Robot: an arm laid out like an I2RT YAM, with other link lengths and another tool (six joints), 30 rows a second.
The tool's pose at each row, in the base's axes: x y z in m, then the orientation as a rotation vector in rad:
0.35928 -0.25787 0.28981 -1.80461 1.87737 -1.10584
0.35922 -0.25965 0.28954 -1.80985 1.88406 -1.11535
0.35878 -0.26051 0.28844 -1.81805 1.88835 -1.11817
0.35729 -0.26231 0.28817 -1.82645 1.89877 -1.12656
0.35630 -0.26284 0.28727 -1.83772 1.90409 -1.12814
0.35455 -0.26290 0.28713 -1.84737 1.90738 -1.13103
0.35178 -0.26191 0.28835 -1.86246 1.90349 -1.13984
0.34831 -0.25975 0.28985 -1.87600 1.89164 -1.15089
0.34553 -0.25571 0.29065 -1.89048 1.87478 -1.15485
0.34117 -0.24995 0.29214 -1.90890 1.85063 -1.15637
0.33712 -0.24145 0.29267 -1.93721 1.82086 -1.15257
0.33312 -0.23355 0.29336 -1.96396 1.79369 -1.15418
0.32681 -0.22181 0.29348 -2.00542 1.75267 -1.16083
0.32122 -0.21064 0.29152 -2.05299 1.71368 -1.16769
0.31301 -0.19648 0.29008 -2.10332 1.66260 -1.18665
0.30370 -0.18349 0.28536 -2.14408 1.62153 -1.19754
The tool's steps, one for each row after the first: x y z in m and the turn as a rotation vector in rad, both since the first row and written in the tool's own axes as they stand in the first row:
0.00162 0.00040 0.00069 -0.00457 0.01029 -0.00450
0.00219 0.00156 0.00137 -0.01055 0.01522 -0.00986
0.00405 0.00297 0.00107 -0.01930 0.02696 -0.01545
0.00445 0.00435 0.00114 -0.02768 0.03192 -0.02235
0.00475 0.00568 0.00004 -0.03369 0.03658 -0.02888
0.00459 0.00669 -0.00297 -0.03635 0.04225 -0.04195
0.00352 0.00789 -0.00702 -0.03275 0.04535 -0.05616
0.00036 0.00892 -0.01071 -0.02808 0.04145 -0.07036
-0.00398 0.01042 -0.01648 -0.02134 0.03298 -0.08826
-0.01124 0.01212 -0.02226 -0.01728 0.01973 -0.11293
-0.01789 0.01373 -0.02793 -0.01321 0.01148 -0.13743
-0.02797 0.01702 -0.03600 -0.00725 0.00261 -0.17639
-0.03821 0.02131 -0.04205 -0.00635 -0.00341 -0.21920
-0.05072 0.02681 -0.05117 0.00204 -0.00539 -0.26991
-0.06288 0.03550 -0.05854 0.00688 -0.00903 -0.31015

